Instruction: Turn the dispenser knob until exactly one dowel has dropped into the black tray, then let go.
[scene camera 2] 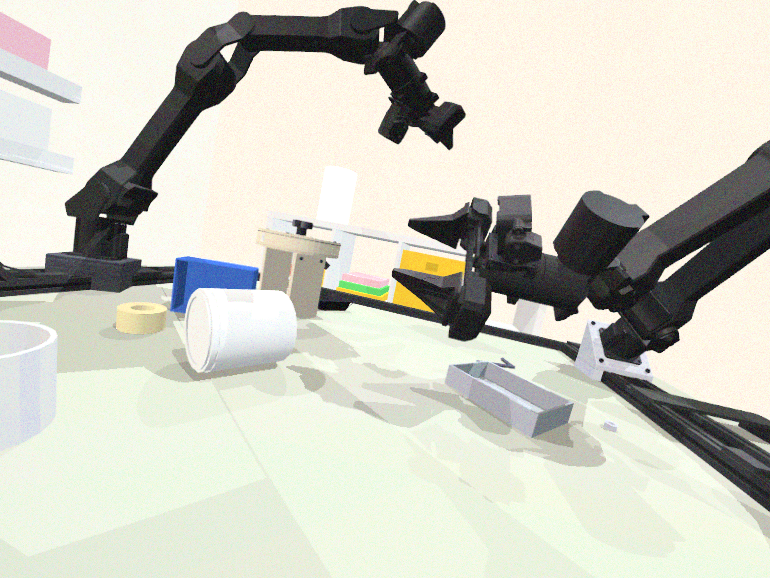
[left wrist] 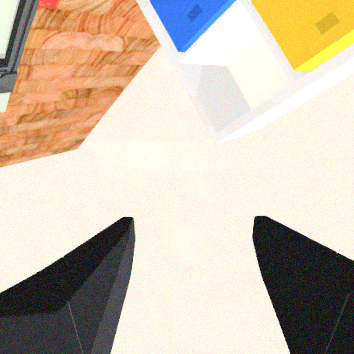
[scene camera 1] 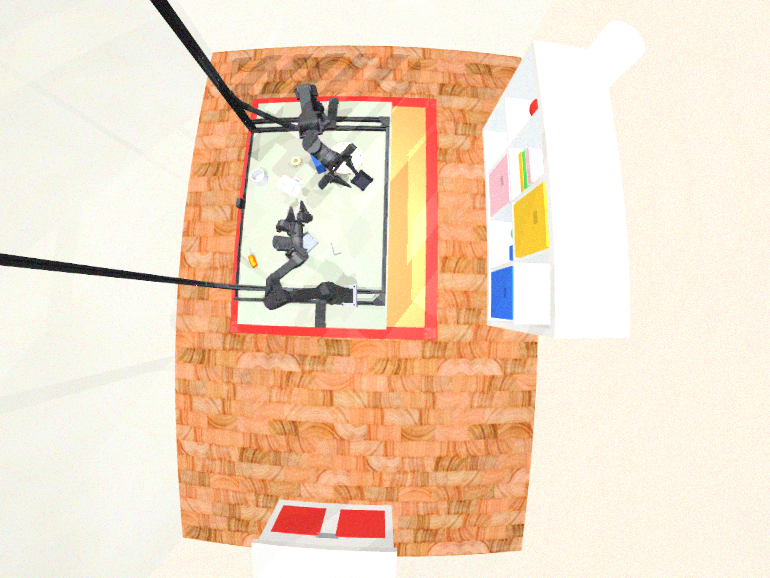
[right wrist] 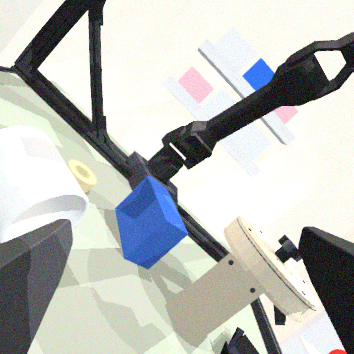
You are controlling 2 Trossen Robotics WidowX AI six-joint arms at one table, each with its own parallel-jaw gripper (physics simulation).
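Places are measured from the left arm's base along level axes (x back, y right, z up), in metres.
Pixels of known places: left gripper, fingertip midpoint: (scene camera 2: 444, 145) (left wrist: 193, 226) (scene camera 1: 355, 182); right gripper, fingertip midpoint: (scene camera 2: 400, 245) (scene camera 1: 296, 203) (right wrist: 188, 234); left arm's base, origin of the base link: (scene camera 2: 98, 256) (right wrist: 154, 172); right arm's base, origin of the base link: (scene camera 2: 619, 346) (scene camera 1: 348, 295).
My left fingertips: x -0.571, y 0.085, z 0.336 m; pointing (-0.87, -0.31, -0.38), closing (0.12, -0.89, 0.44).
Observation:
For each thing: its middle in the pictures, then the offset to it from my left fingertips. "spot": a spot on its surface instead.
- pale round drum, surface spot: (right wrist: 267, 272) spot: dx +0.212, dy +0.007, dz -0.250 m
- black tray, body centre: (scene camera 2: 327, 301) (scene camera 1: 362, 181) dx +0.157, dy -0.096, dz -0.371 m
- blue bin, body centre: (right wrist: 147, 219) (scene camera 2: 216, 288) (scene camera 1: 317, 159) dx +0.371, dy +0.034, dz -0.343 m
- white cup, body centre: (right wrist: 36, 196) (scene camera 2: 239, 329) (scene camera 1: 291, 185) dx +0.331, dy +0.212, dz -0.349 m
- yellow ring, body centre: (scene camera 2: 142, 317) (right wrist: 77, 177) (scene camera 1: 296, 161) dx +0.443, dy +0.128, dz -0.371 m
- grey box, body centre: (scene camera 2: 505, 392) (scene camera 1: 304, 245) dx +0.038, dy +0.319, dz -0.371 m
- white round container, surface spot: (scene camera 2: 27, 388) spot: dx +0.441, dy +0.345, dz -0.350 m
The dispenser, a pale round drum (scene camera 2: 279, 242) (right wrist: 267, 272) on legs, stands upright with its black knob (scene camera 2: 302, 226) (right wrist: 288, 249) on top. The drum also shows in scene camera 1 (scene camera 1: 352, 153), partly under the left arm. The black tray (scene camera 1: 362, 180) (scene camera 2: 333, 305) is beside the dispenser's foot; its inside is not readable. No dowel can be made out. My left gripper (scene camera 1: 353, 177) (scene camera 2: 449, 144) (left wrist: 193, 226) is half open and empty, high above the table. My right gripper (scene camera 1: 296, 205) (scene camera 2: 403, 247) (right wrist: 188, 234) is wide open and empty, well away from the knob.
A blue bin (scene camera 1: 317, 163) (scene camera 2: 217, 283) (right wrist: 150, 230) stands beside the dispenser. A white cup (scene camera 2: 248, 329) (right wrist: 35, 175) lies on its side near a yellow ring (scene camera 2: 141, 320) (right wrist: 82, 172). A grey box (scene camera 1: 310, 241) (scene camera 2: 497, 398) and a white round container (scene camera 2: 27, 388) are on the table.

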